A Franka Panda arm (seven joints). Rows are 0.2 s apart.
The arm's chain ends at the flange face. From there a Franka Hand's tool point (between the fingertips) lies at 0.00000 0.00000 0.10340 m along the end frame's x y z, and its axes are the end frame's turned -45 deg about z.
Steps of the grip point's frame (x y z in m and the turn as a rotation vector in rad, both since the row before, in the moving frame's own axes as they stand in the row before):
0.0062, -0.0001, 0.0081, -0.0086, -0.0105, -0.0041
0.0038, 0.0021, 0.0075, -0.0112, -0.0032, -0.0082
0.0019, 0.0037, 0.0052, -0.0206, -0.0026, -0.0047
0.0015, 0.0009, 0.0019, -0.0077, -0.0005, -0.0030
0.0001, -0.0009, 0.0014, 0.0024, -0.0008, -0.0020
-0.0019, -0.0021, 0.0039, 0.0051, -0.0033, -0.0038
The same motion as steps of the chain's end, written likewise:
0.0044, -0.0059, 0.0081, -0.0135, -0.0013, -0.0041
0.0036, -0.0023, 0.0075, -0.0102, 0.0057, -0.0082
0.0026, -0.0004, 0.0052, -0.0164, 0.0127, -0.0047
0.0012, -0.0010, 0.0019, -0.0058, 0.0051, -0.0030
-0.0003, -0.0006, 0.0014, 0.0011, -0.0023, -0.0020
-0.0022, 0.0000, 0.0039, 0.0013, -0.0059, -0.0038

